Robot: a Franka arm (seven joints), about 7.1 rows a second.
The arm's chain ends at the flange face. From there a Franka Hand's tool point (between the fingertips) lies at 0.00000 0.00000 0.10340 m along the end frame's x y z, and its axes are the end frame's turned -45 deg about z.
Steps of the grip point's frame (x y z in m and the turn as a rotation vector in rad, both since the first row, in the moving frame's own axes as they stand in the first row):
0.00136 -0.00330 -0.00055 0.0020 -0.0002 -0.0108
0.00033 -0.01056 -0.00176 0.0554 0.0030 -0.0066
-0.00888 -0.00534 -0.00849 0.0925 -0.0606 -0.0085
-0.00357 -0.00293 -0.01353 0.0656 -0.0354 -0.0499
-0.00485 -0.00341 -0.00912 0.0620 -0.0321 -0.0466
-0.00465 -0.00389 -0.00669 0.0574 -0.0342 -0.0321
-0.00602 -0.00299 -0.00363 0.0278 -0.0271 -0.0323
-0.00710 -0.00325 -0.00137 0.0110 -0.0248 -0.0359
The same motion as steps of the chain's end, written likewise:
-0.00121 -0.00316 -0.00055 0.0013 -0.0016 -0.0108
-0.00339 -0.00345 -0.00160 0.0413 -0.0371 -0.0066
0.00113 0.00478 -0.00786 0.0226 -0.1083 -0.0085
0.00283 0.00247 -0.01324 0.0214 -0.0714 -0.0499
0.00108 0.00304 -0.00887 0.0211 -0.0665 -0.0466
0.00068 0.00212 -0.00646 0.0164 -0.0648 -0.0321
-0.00236 0.00213 -0.00355 0.0005 -0.0388 -0.0323
-0.00472 0.00167 -0.00133 -0.0098 -0.0253 -0.0359

